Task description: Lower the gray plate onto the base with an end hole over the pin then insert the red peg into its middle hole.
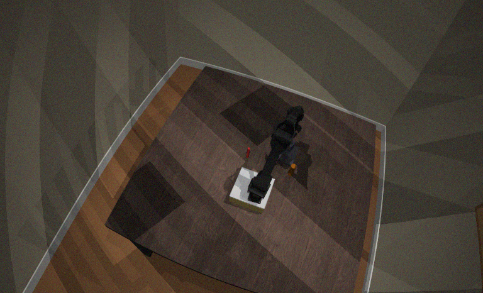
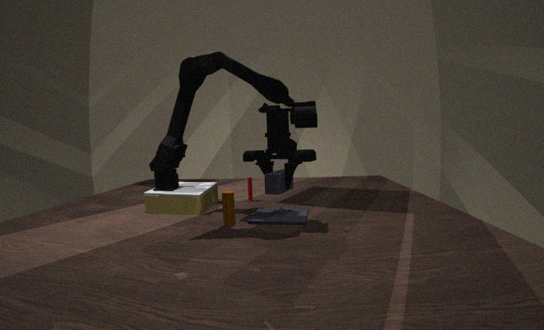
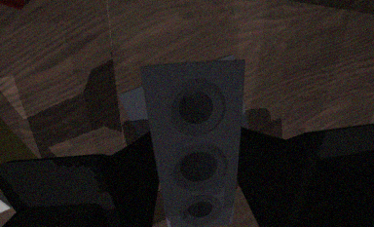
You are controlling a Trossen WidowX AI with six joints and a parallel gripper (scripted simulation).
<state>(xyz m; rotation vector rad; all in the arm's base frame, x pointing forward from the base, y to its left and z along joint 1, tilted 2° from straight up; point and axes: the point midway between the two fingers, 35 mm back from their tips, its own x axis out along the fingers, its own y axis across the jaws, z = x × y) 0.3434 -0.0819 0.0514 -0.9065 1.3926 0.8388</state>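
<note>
Now: gripper tip 6 cm above the dark base and 1 cm to the left of it. The rest, counted from my gripper tip: gray plate 3 cm above; red peg 18 cm to the left, 9 cm behind, 3 cm below; orange cylinder 13 cm behind, 7 cm to the right, 3 cm below.
</note>
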